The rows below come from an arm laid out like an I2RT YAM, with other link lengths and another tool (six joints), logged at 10 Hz.
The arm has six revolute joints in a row. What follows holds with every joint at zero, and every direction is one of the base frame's. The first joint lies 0.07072 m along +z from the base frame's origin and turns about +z. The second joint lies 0.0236 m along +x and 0.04 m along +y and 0.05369 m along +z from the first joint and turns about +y. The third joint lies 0.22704 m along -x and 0.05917 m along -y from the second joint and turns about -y. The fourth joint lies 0.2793 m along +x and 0.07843 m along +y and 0.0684 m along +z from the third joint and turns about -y. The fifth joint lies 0.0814 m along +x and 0.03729 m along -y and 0.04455 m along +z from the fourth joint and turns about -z. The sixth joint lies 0.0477 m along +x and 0.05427 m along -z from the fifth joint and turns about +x. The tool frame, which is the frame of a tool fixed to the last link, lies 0.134 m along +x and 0.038 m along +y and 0.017 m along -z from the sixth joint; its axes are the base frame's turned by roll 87.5, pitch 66.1 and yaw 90 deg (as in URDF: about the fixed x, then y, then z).
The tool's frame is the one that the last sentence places.
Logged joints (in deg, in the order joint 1, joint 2, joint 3, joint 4, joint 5, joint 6), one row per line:
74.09, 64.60, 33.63, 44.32, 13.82, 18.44
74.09, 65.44, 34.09, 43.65, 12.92, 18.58
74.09, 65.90, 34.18, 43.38, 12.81, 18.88
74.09, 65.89, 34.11, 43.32, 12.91, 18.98
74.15, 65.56, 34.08, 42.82, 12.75, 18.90
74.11, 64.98, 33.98, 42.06, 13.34, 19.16
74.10, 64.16, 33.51, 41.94, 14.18, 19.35
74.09, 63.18, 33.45, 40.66, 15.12, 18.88
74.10, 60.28, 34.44, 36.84, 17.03, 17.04
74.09, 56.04, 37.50, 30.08, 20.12, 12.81
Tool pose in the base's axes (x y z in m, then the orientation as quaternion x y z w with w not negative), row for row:
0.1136, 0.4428, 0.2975, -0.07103, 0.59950, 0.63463, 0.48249
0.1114, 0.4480, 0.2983, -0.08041, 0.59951, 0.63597, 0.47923
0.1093, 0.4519, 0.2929, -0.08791, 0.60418, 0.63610, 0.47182
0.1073, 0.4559, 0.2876, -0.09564, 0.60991, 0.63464, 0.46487
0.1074, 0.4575, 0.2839, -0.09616, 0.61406, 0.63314, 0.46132
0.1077, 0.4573, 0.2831, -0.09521, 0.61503, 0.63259, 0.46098
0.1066, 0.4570, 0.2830, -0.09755, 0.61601, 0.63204, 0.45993
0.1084, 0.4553, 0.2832, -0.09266, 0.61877, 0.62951, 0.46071
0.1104, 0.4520, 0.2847, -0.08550, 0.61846, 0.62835, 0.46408
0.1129, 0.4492, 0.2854, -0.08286, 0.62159, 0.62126, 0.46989
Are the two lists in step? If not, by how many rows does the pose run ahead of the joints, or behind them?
The pose runs 2 rows behind the joints: the pose in row i belongs to the joints in row i - 2.
